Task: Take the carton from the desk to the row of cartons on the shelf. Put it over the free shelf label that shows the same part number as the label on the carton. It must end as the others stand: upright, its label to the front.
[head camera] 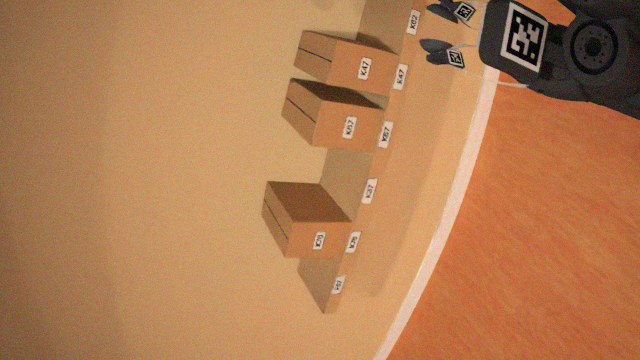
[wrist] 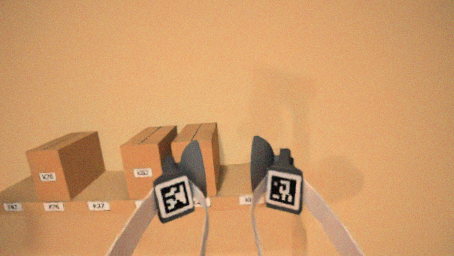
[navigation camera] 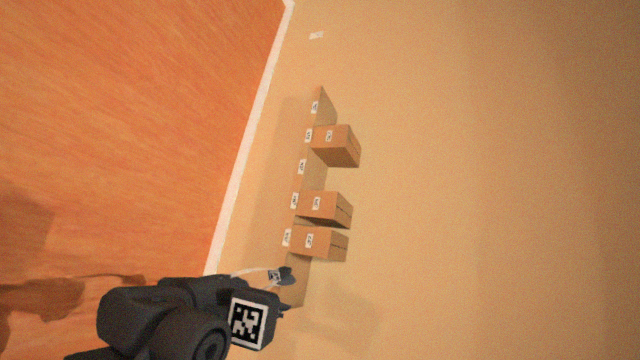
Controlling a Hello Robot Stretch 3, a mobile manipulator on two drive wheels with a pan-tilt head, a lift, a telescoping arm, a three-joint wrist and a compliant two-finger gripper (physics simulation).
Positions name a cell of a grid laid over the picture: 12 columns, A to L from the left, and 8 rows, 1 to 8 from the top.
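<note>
The head camera shows my gripper (head camera: I1). You'd find the gripper (wrist: G5) in the wrist picture too, and the navigation camera also has a view of my gripper (navigation camera: F7).
</note>
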